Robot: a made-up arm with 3 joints.
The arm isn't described. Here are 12 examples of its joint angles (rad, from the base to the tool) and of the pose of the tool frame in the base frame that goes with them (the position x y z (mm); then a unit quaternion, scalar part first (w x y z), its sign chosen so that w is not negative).
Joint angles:
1: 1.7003 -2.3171 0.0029
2: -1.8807 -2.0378 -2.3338
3: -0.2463 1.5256 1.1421
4: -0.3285 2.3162 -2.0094
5: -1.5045 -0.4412 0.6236
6: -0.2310 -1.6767 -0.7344
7: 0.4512 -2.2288 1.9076
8: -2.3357 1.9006 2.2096
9: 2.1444 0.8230 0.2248
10: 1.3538 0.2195 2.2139
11: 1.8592 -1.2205 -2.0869
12: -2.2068 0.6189 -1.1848
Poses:
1: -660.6 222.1 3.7 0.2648 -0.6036 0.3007 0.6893
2: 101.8 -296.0 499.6 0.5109 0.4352 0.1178 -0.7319
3: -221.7 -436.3 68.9 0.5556 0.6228 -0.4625 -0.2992
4: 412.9 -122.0 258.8 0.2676 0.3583 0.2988 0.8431
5: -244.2 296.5 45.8 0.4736 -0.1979 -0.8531 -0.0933
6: 497.3 312.0 -153.2 0.6476 -0.6586 0.1665 -0.3451
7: -400.2 -104.5 -77.4 0.3289 -0.3424 -0.2933 0.8298
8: 160.9 -89.9 -90.6 0.3754 -0.8120 0.4440 -0.0513
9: 240.2 -362.7 -163.8 0.5258 0.1507 0.7507 -0.3705
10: -200.2 97.8 303.0 0.9035 -0.0232 -0.4144 -0.1071
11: -447.3 -110.1 -214.3 0.3208 0.5694 -0.7541 0.0651
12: -409.7 -74.5 420.8 0.8308 -0.0380 -0.4658 0.3022
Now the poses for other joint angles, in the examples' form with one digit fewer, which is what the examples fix.
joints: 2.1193 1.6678 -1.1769
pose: -274 -325 -327 0.052 -0.660 -0.670 0.336
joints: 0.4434 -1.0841 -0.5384
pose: 301 411 -138 0.755 -0.515 0.404 -0.024
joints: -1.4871 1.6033 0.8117
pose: -7 -545 -34 0.284 0.678 -0.635 0.238
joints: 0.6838 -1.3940 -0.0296
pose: 10 496 -192 0.719 -0.608 0.268 0.206
